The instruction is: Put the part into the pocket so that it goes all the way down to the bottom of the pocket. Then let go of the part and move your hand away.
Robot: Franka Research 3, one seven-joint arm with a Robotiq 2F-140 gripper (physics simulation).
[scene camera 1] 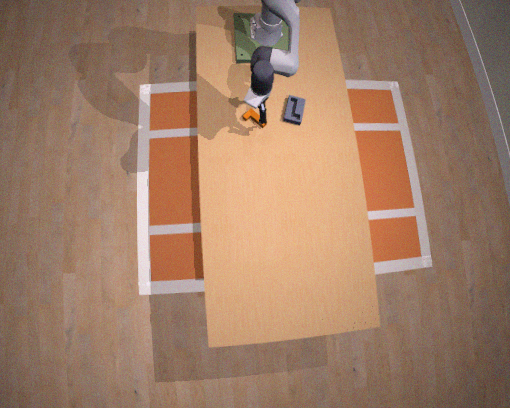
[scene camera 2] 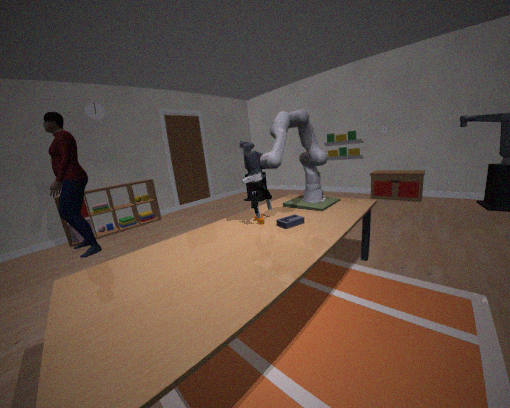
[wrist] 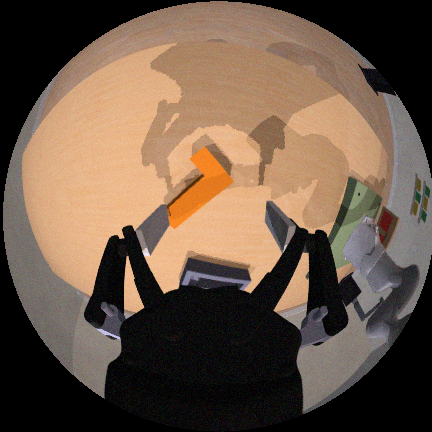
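Observation:
The part is an orange L-shaped block (scene camera 1: pixel 250 115) (scene camera 2: pixel 260 220) (wrist: pixel 202 192) that lies flat on the table, outside the pocket. The grey-blue block with the L-shaped pocket (scene camera 1: pixel 288 113) (scene camera 2: pixel 290 222) (wrist: pixel 217 270) stands on the table, to the right of the part in scene camera 1; its pocket shows empty there. In the wrist view my hand hides much of it. My gripper (scene camera 1: pixel 263 121) (scene camera 2: pixel 264 212) (wrist: pixel 215 212) is open and empty, low by the part. In the wrist view the left fingertip is beside the end of the part's long leg; whether they touch, I cannot tell.
The arm's base stands on a green plate (scene camera 1: pixel 243 53) (scene camera 2: pixel 327 203) (wrist: pixel 340 235) at the table's end. A person in a red top (scene camera 2: pixel 68 160) stands on the floor beyond the table, near a low shelf unit (scene camera 2: pixel 134 198).

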